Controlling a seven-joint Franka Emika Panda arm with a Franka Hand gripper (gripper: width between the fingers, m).
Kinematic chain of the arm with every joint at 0, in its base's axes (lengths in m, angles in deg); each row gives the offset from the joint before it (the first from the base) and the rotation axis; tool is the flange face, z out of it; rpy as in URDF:
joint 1: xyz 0 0 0.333 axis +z
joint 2: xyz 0 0 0 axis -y
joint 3: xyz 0 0 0.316 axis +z
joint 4: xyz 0.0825 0 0 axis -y
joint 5: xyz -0.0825 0 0.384 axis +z
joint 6: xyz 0 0 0 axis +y
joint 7: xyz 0.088 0 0 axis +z
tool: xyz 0 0 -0.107 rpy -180 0 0
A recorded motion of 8 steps. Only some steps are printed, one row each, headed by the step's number.
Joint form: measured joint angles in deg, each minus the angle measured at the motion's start. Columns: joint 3, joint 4, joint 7, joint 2, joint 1, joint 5, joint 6.
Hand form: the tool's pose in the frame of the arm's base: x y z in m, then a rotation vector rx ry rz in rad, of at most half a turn. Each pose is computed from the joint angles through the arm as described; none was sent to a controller.
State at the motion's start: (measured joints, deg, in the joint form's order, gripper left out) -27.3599 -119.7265 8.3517 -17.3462 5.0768 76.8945 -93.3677
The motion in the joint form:
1: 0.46 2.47 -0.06 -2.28 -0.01 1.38 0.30
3: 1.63 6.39 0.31 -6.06 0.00 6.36 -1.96
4: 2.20 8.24 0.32 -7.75 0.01 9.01 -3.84
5: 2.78 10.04 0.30 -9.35 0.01 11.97 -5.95
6: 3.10 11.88 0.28 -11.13 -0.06 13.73 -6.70
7: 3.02 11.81 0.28 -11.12 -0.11 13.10 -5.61
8: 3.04 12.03 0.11 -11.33 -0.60 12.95 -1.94
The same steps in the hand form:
1: 0.5548 -0.1044 0.3008 -1.7217 0.8381 0.2805
3: 0.5827 -0.1008 0.2931 -1.6940 0.8578 0.2151
4: 0.5964 -0.1003 0.2896 -1.6782 0.8792 0.1734
5: 0.6100 -0.1001 0.2866 -1.6561 0.9047 0.1274
6: 0.6206 -0.0999 0.2817 -1.6445 0.9149 0.1072
7: 0.6187 -0.0987 0.2815 -1.6479 0.9012 0.1253
8: 0.6166 -0.0957 0.2835 -1.6252 0.8608 0.1697

